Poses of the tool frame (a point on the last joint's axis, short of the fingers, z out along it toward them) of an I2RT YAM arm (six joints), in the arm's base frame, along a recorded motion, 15 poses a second.
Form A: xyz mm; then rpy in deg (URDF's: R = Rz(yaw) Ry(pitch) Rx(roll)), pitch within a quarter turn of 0, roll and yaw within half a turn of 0.
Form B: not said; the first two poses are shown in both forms.
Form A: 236, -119, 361, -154.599, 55.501, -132.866
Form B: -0.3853, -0.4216, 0.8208, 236; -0.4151, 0.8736, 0.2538, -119; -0.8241, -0.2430, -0.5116, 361; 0, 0, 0, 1
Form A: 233, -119, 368, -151.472, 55.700, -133.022
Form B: -0.3845, -0.3731, 0.8444, 233; -0.4120, 0.8879, 0.2048, -119; -0.8261, -0.2691, -0.4951, 368; 0, 0, 0, 1
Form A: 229, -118, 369, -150.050, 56.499, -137.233
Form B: -0.4052, -0.2827, 0.8694, 229; -0.3748, 0.9188, 0.1241, -118; -0.8339, -0.2756, -0.4782, 369; 0, 0, 0, 1
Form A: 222, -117, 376, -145.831, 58.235, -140.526
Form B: -0.4064, -0.1574, 0.9001, 222; -0.3347, 0.9422, 0.0137, -117; -0.8502, -0.2957, -0.4356, 376; 0, 0, 0, 1
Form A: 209, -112, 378, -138.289, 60.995, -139.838
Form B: -0.3706, -0.0367, 0.9281, 209; -0.3127, 0.9458, -0.0874, -112; -0.8746, -0.3226, -0.3620, 378; 0, 0, 0, 1
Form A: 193, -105, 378, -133.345, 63.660, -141.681
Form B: -0.3481, 0.0857, 0.9335, 193; -0.2751, 0.9426, -0.1892, -105; -0.8962, -0.3227, -0.3045, 378; 0, 0, 0, 1
